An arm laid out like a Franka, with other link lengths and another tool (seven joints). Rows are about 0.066 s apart.
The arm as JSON. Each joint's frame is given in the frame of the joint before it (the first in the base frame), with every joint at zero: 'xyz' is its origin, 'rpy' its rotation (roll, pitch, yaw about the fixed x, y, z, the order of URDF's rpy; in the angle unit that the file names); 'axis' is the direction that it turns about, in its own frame. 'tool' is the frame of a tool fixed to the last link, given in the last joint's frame.
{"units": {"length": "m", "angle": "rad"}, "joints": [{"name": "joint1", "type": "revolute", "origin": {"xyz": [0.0, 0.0, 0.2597], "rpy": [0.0, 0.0, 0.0]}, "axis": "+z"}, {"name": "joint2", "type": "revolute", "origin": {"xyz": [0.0, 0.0, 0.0], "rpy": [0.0, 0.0, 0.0]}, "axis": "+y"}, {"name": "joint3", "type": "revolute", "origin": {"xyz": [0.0, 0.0, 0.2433], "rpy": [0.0, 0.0, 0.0]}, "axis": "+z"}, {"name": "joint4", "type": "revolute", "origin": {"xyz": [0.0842, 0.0, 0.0], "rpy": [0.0, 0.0, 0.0]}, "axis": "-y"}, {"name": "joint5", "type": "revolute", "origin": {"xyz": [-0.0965, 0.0, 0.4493], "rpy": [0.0, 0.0, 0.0]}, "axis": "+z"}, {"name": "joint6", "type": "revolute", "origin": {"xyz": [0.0, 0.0, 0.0], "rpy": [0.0, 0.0, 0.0]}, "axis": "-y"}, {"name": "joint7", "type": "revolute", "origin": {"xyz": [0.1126, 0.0, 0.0], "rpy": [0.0, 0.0, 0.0]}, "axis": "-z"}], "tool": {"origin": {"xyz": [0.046, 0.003, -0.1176], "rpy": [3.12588, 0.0, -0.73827]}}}
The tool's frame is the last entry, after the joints.
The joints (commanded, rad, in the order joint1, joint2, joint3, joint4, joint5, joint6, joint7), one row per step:
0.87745, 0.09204, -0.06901, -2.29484, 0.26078, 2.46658, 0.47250
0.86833, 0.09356, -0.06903, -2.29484, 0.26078, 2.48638, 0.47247
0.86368, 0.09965, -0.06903, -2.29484, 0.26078, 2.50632, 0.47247
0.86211, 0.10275, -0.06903, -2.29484, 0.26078, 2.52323, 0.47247
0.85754, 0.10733, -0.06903, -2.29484, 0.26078, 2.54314, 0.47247
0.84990, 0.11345, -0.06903, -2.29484, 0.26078, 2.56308, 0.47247
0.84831, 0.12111, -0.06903, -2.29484, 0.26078, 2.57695, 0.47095
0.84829, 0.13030, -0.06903, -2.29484, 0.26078, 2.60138, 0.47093
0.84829, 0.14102, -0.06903, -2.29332, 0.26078, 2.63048, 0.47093
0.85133, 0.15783, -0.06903, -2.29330, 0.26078, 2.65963, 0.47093
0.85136, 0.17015, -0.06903, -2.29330, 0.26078, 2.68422, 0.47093
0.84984, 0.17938, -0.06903, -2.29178, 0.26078, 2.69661, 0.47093
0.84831, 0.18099, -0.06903, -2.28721, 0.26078, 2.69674, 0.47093
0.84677, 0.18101, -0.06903, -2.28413, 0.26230, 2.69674, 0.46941
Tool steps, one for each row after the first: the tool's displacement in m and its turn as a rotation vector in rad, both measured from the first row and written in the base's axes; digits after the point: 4 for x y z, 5 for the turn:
0.0059, -0.0037, 0.0022, 0.01005, -0.01500, -0.01248
0.0095, -0.0058, 0.0015, 0.01660, -0.02722, -0.02050
0.0116, -0.0063, 0.0023, 0.02373, -0.03891, -0.02491
0.0151, -0.0083, 0.0027, 0.03131, -0.05216, -0.03280
0.0198, -0.0120, 0.0020, 0.03756, -0.06454, -0.04372
0.0211, -0.0131, -0.0006, 0.03938, -0.07122, -0.04603
0.0225, -0.0134, -0.0024, 0.04593, -0.08521, -0.04994
0.0245, -0.0133, -0.0036, 0.05497, -0.10310, -0.05453
0.0242, -0.0129, -0.0094, 0.05843, -0.11605, -0.05585
0.0251, -0.0137, -0.0131, 0.06260, -0.12826, -0.05944
0.0263, -0.0148, -0.0162, 0.06337, -0.13359, -0.06268
0.0280, -0.0145, -0.0148, 0.06542, -0.13586, -0.06424
0.0295, -0.0145, -0.0132, 0.06808, -0.13770, -0.06558

